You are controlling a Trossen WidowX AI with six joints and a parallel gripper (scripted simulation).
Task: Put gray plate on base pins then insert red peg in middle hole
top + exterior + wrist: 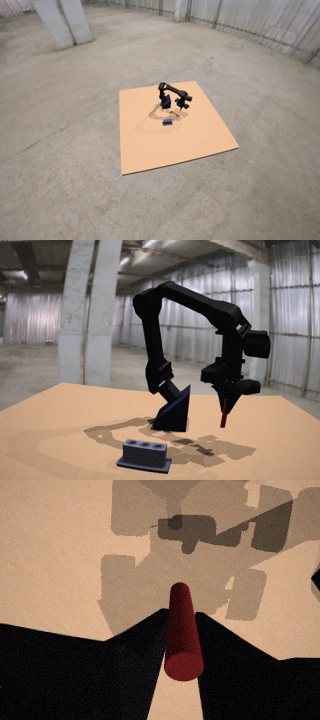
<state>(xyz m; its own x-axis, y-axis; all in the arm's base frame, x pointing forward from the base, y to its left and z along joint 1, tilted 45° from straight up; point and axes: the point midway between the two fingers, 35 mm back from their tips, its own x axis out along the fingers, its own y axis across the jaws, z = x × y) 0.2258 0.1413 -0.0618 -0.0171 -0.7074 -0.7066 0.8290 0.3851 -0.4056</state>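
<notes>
The gray plate is 120 mm ahead of my gripper tip, 190 mm to the right of it and 70 mm below it. Round my gripper tip: red peg right at my gripper tip; base 120 mm ahead, 190 mm to the right, 100 mm below.
</notes>
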